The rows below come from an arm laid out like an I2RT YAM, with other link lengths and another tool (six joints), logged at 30 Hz.
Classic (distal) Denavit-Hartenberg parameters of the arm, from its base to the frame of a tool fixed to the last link. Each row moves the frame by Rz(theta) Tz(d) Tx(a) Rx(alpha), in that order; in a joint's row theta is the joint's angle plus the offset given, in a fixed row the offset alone. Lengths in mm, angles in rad.
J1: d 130.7  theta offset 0  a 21  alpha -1.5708
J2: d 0  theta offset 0  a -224.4  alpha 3.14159
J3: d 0  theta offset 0.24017  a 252.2  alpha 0
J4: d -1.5  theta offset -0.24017  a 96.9  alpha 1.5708
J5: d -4.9  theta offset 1.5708  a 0  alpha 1.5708
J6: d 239.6  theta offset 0.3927  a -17  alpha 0.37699
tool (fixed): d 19.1  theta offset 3.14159  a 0  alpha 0
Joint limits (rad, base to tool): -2.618..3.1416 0..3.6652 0..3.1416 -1.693..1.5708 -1.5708..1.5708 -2.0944..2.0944
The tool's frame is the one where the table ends.
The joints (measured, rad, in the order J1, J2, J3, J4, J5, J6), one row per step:
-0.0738 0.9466 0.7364 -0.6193 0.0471 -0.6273
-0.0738 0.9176 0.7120 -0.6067 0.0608 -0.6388
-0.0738 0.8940 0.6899 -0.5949 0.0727 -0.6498
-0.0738 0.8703 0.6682 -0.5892 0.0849 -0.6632
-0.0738 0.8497 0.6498 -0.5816 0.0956 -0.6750
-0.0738 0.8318 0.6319 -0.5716 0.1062 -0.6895
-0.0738 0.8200 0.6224 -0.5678 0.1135 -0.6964
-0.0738 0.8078 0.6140 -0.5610 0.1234 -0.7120
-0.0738 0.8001 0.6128 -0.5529 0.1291 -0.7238
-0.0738 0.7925 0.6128 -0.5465 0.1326 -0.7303
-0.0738 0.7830 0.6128 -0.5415 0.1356 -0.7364
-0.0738 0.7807 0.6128 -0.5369 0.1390 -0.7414
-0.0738 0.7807 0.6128 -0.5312 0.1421 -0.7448
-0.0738 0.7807 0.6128 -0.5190 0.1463 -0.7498
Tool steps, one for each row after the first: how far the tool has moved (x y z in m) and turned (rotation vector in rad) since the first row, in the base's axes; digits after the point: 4 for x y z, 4 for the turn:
-0.0013 -0.0034 0.0014 -0.0190 -0.0152 -0.0009
-0.0025 -0.0064 0.0017 -0.0361 -0.0266 -0.0012
-0.0051 -0.0093 0.0006 -0.0546 -0.0319 -0.0001
-0.0066 -0.0119 0.0005 -0.0710 -0.0394 0.0007
-0.0076 -0.0146 0.0003 -0.0893 -0.0467 0.0034
-0.0083 -0.0164 0.0006 -0.0997 -0.0513 0.0029
-0.0083 -0.0189 0.0023 -0.1182 -0.0588 0.0065
-0.0065 -0.0205 0.0065 -0.1316 -0.0712 0.0100
-0.0048 -0.0216 0.0109 -0.1397 -0.0838 0.0112
-0.0033 -0.0224 0.0157 -0.1472 -0.0971 0.0123
-0.0023 -0.0234 0.0177 -0.1536 -0.1028 0.0128
-0.0012 -0.0243 0.0193 -0.1586 -0.1076 0.0125
0.0013 -0.0255 0.0226 -0.1660 -0.1186 0.0119

